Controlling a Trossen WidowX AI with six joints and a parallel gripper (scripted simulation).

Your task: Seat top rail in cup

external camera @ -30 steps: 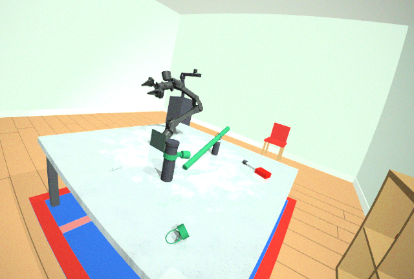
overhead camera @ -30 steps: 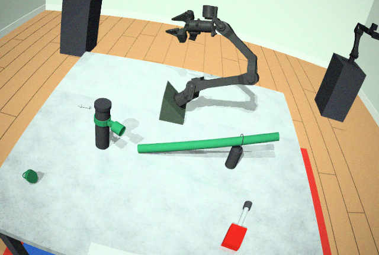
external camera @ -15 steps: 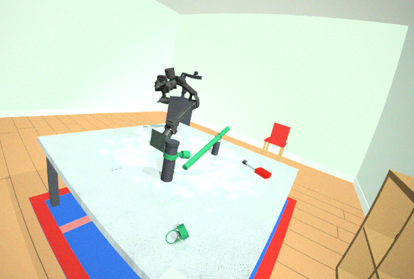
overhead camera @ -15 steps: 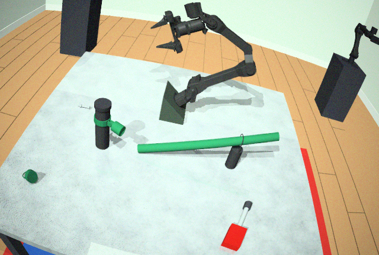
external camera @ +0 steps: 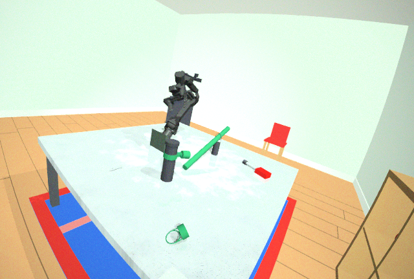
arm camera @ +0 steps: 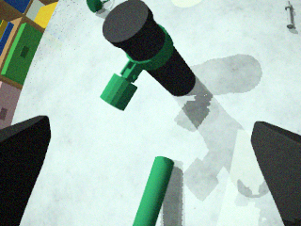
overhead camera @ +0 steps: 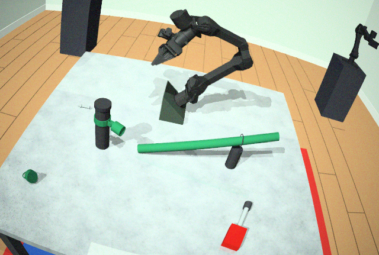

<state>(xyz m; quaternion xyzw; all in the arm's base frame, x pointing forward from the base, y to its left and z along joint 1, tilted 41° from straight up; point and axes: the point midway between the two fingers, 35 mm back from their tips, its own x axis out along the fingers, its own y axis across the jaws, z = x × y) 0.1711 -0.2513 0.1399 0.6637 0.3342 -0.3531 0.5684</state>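
Right now the green rail-end cup is 170 mm ahead of my gripper tip, 80 mm to the right of it and 190 mm below it. Also, from my gripper tip: short dark post 90 mm ahead, 380 mm to the left, 210 mm below; then screw 60 mm behind, 300 mm to the right, 310 mm below; then red-handled tool 390 mm ahead, 430 mm to the left, 300 mm below.
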